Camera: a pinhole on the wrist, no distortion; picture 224 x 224 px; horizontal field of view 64.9 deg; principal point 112.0 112.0 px. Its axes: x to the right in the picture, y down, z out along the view. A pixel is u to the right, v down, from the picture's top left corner.
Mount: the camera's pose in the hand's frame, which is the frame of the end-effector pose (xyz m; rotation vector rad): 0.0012 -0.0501 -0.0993 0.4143 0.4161 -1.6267
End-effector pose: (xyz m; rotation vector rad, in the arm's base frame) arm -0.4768 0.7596 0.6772 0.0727 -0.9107 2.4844
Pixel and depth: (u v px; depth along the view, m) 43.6 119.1 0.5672
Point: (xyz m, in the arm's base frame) -0.4943 0.5573 1.1591
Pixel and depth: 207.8 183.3 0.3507
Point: -0.4053 1.0085 1.0231
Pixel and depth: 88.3 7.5 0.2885
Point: -0.2782 0.6730 0.8621
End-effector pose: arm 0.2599 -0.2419 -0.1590 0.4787 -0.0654 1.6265
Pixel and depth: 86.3 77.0 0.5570
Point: 0.6162 -0.4559 0.1305
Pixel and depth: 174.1 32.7 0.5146
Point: 0.7647 -0.5136 -0.1146
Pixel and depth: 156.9 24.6 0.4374
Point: 0.6614 -0.4939 -0.1130
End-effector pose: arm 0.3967 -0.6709 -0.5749 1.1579 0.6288 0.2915
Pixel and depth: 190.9 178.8 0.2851
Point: 0.4857 -0.8067 -0.8680
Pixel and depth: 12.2 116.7 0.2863
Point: 0.5422 -0.8570 -0.5706
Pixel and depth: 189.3 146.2 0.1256
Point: 0.3830 -0.7109 -0.7338
